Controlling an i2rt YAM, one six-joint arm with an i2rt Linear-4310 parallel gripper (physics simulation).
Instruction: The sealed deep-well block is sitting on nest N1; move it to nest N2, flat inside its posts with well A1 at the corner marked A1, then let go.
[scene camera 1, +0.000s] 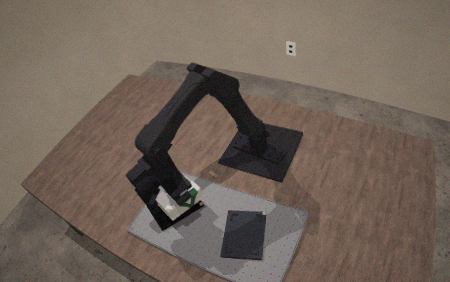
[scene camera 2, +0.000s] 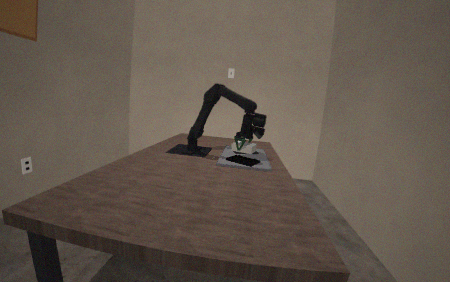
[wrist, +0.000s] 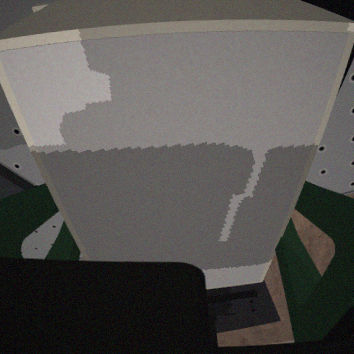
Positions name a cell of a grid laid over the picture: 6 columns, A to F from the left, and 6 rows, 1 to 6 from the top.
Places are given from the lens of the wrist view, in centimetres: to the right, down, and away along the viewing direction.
gripper (wrist: D4): 0, 0, 13
deep-well block (wrist: D3): 0, -1, 7
grey perforated plate (wrist: F3): 12, 0, 21
The marked spots on the grey perforated plate and the deep-well block are 18 cm apart.
